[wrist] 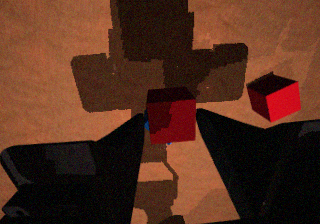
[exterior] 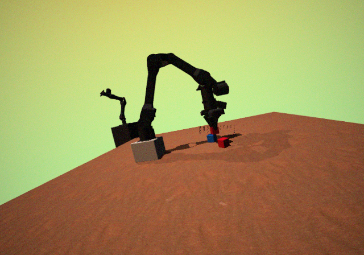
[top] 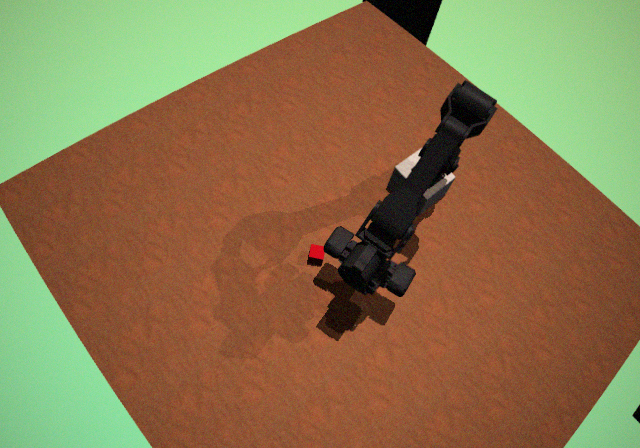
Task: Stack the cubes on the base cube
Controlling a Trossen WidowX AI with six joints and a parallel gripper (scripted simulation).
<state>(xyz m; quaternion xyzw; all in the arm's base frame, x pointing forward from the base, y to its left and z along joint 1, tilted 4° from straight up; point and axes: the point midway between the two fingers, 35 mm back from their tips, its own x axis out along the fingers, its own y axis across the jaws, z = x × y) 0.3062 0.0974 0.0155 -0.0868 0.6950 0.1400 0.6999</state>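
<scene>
Right now the blue cube is 20 mm behind my gripper tip, 10 mm to the right of it and 40 mm below it.
</scene>
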